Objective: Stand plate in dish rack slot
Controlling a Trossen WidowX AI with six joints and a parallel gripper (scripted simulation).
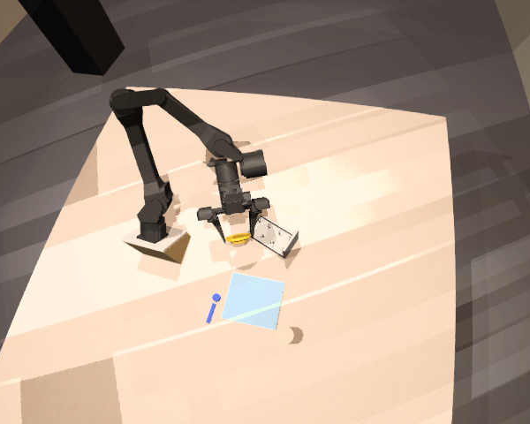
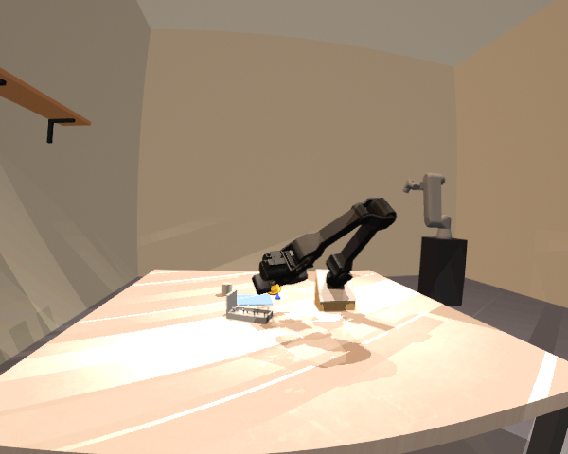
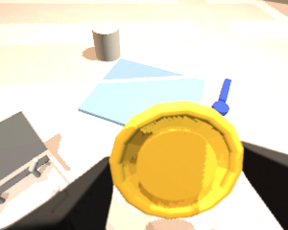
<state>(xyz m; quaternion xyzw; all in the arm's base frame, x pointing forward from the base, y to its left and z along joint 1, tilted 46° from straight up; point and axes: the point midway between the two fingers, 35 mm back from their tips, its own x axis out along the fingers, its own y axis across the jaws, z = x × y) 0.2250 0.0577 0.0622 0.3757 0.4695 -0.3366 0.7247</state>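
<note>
My gripper tip is now 70 mm short of the grey dish rack, 70 mm above it and 60 mm to the right of it. The rest, counted from my gripper tip: blue spoon 170 mm to the right, 90 mm below, 30 mm behind; light blue mat 130 mm to the right, 90 mm below, 70 mm ahead; yellow plate 10 mm to the left.
</note>
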